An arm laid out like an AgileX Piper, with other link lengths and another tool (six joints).
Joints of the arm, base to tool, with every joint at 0 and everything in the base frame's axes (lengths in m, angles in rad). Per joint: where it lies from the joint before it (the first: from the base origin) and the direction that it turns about. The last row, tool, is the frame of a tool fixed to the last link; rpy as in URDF.
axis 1: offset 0 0 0.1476 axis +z
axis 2: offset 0 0 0 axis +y
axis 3: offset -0.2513 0 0.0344 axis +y
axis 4: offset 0.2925 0 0.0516 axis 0.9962 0 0.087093
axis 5: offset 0 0 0 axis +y
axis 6: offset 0.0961 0 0.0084 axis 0.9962 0 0.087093
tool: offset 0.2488 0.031 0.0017 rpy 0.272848 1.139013 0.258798
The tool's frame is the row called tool.
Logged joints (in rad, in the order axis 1, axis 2, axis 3, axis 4, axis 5, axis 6), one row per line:
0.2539, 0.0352, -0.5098, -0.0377, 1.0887, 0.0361
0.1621, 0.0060, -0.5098, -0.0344, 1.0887, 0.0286
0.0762, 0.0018, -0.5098, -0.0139, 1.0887, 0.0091
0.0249, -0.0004, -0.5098, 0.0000, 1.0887, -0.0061
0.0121, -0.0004, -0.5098, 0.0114, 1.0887, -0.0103
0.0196, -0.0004, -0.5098, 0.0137, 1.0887, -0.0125
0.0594, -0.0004, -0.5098, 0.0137, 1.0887, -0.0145
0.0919, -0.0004, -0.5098, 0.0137, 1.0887, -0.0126
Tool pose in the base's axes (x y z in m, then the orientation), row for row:
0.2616, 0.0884, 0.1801, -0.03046, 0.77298, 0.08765, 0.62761
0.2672, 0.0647, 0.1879, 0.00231, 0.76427, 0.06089, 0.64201
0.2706, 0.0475, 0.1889, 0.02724, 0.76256, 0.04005, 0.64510
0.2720, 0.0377, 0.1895, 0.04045, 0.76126, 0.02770, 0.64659
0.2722, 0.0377, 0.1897, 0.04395, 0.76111, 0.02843, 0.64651
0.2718, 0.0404, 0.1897, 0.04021, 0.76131, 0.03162, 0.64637
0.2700, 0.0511, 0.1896, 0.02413, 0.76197, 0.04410, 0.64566
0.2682, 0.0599, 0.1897, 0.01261, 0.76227, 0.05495, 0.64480
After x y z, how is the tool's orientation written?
As a quaternion, x y z w.
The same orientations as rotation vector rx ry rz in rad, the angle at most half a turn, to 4 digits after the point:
-0.0698, 1.7719, 0.2009
0.0053, 1.7418, 0.1388
0.0620, 1.7358, 0.0912
0.0920, 1.7318, 0.0630
0.1000, 1.7315, 0.0647
0.0915, 1.7321, 0.0719
0.0549, 1.7341, 0.1004
0.0287, 1.7353, 0.1251

